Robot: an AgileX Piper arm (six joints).
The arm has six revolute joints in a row. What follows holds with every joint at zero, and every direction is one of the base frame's.
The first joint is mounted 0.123 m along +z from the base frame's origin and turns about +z.
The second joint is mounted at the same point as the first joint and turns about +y.
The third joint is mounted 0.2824 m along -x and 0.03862 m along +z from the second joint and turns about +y.
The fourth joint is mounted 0.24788 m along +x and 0.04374 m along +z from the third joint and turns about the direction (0.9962, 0, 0.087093).
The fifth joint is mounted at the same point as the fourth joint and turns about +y.
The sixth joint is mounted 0.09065 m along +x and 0.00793 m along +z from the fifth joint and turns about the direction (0.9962, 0, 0.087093).
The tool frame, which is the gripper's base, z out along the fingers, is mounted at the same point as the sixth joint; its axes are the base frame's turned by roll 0, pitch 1.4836 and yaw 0 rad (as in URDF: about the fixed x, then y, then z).
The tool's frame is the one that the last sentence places.
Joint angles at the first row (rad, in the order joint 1, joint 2, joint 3, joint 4, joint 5, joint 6):
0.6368 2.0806 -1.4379 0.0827 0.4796 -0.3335
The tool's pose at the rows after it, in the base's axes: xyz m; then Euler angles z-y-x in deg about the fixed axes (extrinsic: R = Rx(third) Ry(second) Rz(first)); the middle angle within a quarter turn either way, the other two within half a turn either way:
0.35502, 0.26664, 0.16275, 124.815, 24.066, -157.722
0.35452, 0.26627, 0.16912, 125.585, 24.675, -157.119
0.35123, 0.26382, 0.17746, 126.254, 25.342, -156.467
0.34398, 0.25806, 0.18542, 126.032, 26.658, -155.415
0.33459, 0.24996, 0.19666, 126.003, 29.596, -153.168
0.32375, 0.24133, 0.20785, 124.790, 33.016, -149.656
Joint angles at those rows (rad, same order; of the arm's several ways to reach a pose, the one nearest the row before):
0.6368 2.0742 -1.4379 0.0808 0.4597 -0.3045
0.6368 2.0598 -1.4379 0.0808 0.4597 -0.2862
0.6369 2.0313 -1.4222 0.0808 0.4569 -0.2692
0.6368 1.9851 -1.3732 0.0779 0.4259 -0.2625
0.6369 1.9198 -1.3021 0.0623 0.3586 -0.2303
0.6368 1.8491 -1.2212 0.0624 0.2690 -0.2199

